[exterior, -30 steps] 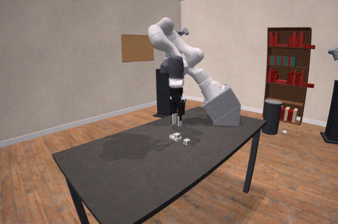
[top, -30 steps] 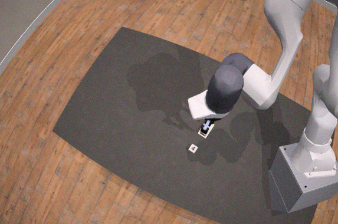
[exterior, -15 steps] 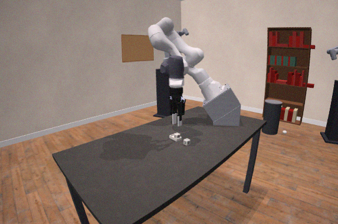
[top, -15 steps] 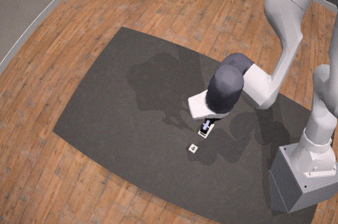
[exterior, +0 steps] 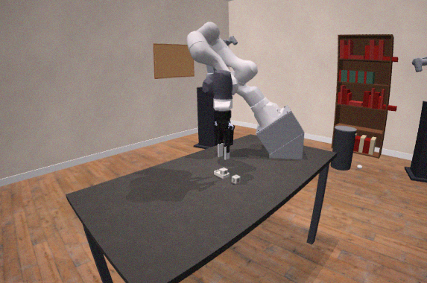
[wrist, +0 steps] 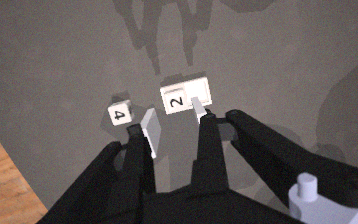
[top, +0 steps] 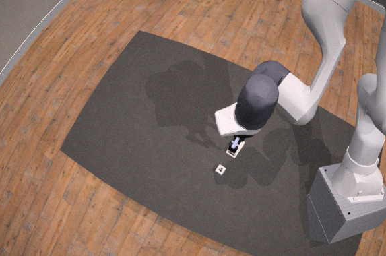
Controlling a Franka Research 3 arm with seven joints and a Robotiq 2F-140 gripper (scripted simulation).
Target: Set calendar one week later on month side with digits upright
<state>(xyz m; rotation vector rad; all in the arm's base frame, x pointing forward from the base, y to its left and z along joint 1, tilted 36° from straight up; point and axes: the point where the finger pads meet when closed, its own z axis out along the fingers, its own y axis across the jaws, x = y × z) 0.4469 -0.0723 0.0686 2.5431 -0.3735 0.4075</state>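
The white tray is 1 cm behind my hand, 2 cm to the right of it and 12 cm below it. Round my hand: white cube 3 cm ahead, 8 cm to the left, 12 cm below.
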